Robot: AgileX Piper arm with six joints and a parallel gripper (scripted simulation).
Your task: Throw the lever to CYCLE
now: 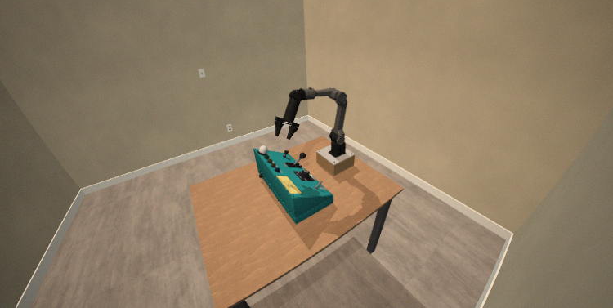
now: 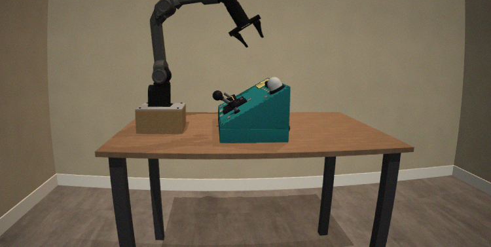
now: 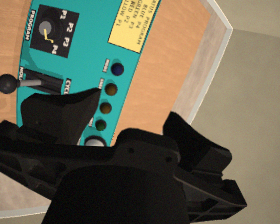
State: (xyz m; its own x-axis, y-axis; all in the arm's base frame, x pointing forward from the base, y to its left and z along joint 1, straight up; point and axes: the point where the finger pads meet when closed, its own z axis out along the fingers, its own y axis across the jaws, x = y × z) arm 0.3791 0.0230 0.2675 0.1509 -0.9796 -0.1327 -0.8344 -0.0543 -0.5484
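My hand is 25 cm above the rotary selector, 9 cm past it and 4 cm to the right of it. The rest, counted from my hand: toggle (25 cm below, 17 cm to the left, 10 cm behind); teal console (27 cm below, 5 cm behind, 1 cm to the right).
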